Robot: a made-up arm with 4 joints.
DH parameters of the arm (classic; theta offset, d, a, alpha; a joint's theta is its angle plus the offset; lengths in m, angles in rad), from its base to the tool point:
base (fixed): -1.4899 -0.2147 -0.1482 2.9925
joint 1: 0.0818 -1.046 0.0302 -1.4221
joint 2: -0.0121 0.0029 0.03 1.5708
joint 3: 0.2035 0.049 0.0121 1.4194
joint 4: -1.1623 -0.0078 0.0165 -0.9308
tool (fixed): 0.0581 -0.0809 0 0
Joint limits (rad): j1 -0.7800..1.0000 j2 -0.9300..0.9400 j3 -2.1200..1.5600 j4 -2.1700..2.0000
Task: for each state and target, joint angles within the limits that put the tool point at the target. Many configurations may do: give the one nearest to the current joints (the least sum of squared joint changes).
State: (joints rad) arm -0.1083 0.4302 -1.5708 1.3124
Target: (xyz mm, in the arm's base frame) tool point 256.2 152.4 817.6
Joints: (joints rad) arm -0.7800 0.0948 -2.1161 1.8454
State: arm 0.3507 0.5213 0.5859 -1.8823
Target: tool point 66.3 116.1 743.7
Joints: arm 0.6134 0.8381 0.2987 -1.4273
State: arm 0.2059 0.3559 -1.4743 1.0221
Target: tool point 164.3 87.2 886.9
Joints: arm -0.0311 0.6839 -1.7558 1.0751
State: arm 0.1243 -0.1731 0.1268 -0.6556
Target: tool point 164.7 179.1 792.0
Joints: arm 0.3112 -0.2847 0.8176 -0.6754
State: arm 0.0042 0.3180 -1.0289 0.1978
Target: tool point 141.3 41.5 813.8
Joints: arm -0.4975 0.1679 -1.6231 -0.1853
